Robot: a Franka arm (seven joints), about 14 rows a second.
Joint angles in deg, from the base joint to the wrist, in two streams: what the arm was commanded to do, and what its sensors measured. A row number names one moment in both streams.
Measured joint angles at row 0:
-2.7, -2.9, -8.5, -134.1, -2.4, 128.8, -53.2
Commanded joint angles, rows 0 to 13:
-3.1, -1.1, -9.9, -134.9, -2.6, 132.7, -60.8
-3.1, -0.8, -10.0, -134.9, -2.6, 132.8, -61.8
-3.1, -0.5, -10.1, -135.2, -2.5, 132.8, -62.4
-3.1, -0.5, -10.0, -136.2, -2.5, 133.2, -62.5
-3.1, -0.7, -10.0, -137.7, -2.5, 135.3, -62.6
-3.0, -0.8, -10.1, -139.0, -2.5, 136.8, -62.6
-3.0, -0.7, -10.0, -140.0, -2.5, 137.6, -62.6
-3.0, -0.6, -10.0, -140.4, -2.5, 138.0, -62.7
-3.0, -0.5, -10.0, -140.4, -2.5, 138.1, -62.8
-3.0, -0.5, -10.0, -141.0, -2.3, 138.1, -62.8
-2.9, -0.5, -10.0, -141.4, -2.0, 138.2, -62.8
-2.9, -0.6, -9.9, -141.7, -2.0, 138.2, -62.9
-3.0, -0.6, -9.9, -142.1, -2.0, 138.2, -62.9
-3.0, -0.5, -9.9, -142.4, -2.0, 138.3, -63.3
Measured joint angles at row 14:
-2.8, -0.1, -10.0, -141.0, -2.4, 136.9, -61.7
